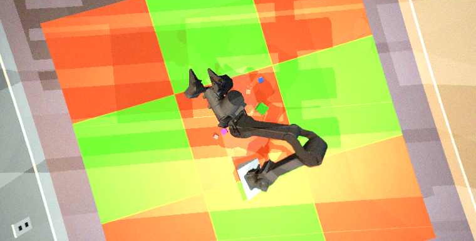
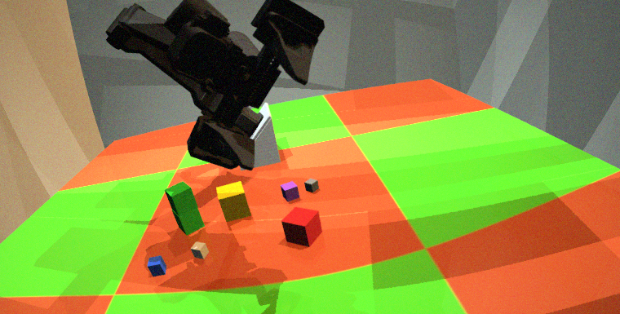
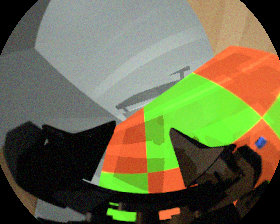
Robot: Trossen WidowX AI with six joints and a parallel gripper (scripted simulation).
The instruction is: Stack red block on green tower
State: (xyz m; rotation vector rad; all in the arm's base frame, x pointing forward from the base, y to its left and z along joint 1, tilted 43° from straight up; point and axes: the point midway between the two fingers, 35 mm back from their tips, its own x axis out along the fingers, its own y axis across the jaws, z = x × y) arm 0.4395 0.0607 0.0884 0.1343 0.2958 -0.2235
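My gripper tip is now 12 cm past the red block, 2 cm to the right of it and 19 cm above it. From my gripper tip the other things lie so: yellow block (24 cm behind, 6 cm to the right, 18 cm below); then white cube (14 cm behind, 13 cm to the right, 20 cm below); then blue cube (12 cm behind, 20 cm to the right, 20 cm below).
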